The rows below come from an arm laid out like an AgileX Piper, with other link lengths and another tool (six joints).
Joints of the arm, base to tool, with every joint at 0 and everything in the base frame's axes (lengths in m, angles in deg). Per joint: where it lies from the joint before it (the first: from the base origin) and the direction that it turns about. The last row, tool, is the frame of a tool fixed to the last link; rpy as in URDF.
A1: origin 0 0 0.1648 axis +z
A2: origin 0 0 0 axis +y
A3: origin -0.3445 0 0.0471 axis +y
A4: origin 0.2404 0 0.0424 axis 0.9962 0 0.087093
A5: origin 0 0 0 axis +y
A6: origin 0.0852 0 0.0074 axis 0.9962 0 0.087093
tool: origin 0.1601 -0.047 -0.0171 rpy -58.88 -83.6 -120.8
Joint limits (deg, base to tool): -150..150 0..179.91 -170..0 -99.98..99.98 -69.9..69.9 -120..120
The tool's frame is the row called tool.
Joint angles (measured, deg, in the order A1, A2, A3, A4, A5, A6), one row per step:
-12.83, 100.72, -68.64, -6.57, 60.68, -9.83
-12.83, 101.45, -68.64, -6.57, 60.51, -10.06
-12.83, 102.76, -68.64, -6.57, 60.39, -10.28
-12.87, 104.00, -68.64, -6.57, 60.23, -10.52
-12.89, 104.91, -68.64, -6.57, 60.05, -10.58
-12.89, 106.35, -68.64, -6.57, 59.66, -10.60
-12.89, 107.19, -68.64, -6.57, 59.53, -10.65
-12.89, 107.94, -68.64, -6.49, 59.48, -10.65
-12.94, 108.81, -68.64, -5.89, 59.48, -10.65
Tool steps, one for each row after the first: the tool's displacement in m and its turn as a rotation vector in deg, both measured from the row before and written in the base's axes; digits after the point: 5 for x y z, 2 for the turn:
0.00088, -0.00025, -0.00420, 0.13, 0.57, 0.25
0.00051, -0.00017, -0.00753, 0.27, 1.18, 0.23
0.00045, -0.00039, -0.00717, 0.25, 1.08, 0.21
0.00042, -0.00020, -0.00531, 0.18, 0.72, 0.06
0.00095, -0.00014, -0.00850, 0.26, 1.02, 0.06
0.00008, -0.00001, -0.00492, 0.17, 0.70, 0.06
-0.00029, 0.00038, -0.00444, 0.22, 0.67, -0.04
-0.00073, 0.00217, -0.00565, 0.68, 0.74, -0.39

